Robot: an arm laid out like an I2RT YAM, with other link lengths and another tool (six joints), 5 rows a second.
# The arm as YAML. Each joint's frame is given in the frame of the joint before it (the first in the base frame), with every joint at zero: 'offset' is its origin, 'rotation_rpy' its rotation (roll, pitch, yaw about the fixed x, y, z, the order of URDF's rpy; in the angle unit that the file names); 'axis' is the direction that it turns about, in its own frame. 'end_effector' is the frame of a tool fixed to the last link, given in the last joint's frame.
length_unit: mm
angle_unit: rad
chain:
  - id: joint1
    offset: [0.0, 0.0, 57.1]
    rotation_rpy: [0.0, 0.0, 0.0]
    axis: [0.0, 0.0, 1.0]
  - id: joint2
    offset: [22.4, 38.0, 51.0]
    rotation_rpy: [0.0, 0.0, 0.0]
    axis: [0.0, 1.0, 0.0]
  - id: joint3
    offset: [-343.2, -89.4, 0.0]
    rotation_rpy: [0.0, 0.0, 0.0]
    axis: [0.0, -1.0, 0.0]
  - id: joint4
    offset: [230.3, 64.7, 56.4]
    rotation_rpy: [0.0, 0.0, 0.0]
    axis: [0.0, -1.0, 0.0]
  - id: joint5
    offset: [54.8, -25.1, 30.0]
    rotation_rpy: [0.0, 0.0, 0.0]
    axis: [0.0, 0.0, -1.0]
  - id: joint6
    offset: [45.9, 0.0, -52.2]
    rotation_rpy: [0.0, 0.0, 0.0]
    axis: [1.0, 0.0, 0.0]
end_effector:
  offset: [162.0, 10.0, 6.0]
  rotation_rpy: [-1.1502, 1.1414, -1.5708]
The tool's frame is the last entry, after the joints.
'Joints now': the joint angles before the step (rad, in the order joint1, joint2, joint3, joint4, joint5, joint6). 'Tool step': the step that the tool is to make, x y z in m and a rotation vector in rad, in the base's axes. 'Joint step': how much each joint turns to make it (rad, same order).
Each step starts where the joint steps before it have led.
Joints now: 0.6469, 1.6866, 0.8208, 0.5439, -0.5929, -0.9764
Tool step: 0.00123, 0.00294, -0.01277, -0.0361, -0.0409, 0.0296
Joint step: 0.0007, 0.0314, 0.0052, -0.0038, -0.0096, -0.0726
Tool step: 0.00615, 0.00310, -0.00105, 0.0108, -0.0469, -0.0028
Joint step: 0.0012, 0.0207, -0.0100, 0.0628, 0.0103, -0.0209
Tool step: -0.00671, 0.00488, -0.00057, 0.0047, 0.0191, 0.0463
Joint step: -0.0001, 0.0125, 0.0161, -0.0163, -0.0489, -0.0005
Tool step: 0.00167, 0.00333, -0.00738, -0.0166, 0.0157, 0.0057
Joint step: 0.0032, 0.0215, 0.0161, -0.0204, -0.0011, -0.0054
